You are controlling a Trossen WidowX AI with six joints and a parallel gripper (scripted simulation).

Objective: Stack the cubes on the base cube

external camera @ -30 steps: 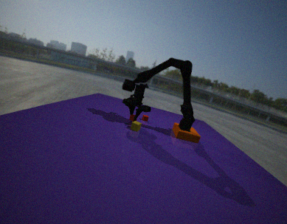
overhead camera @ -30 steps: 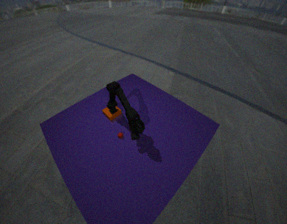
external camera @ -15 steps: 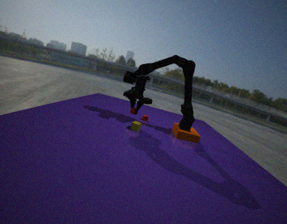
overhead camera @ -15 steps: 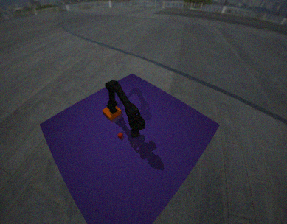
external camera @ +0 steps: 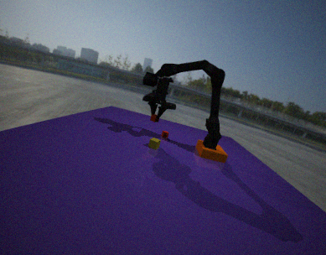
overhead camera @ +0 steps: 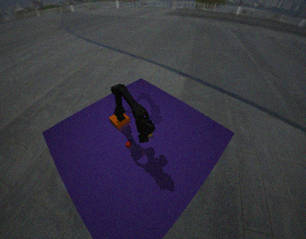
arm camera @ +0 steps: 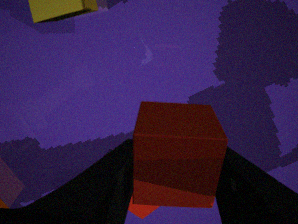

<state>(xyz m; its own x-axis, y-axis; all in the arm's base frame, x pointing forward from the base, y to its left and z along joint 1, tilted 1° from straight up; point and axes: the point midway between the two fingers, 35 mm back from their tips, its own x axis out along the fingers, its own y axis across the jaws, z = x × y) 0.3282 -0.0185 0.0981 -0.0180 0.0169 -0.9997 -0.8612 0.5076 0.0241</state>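
My gripper tip is 110 mm to the right of the yellow base cube, 100 mm above it and 40 mm past it.
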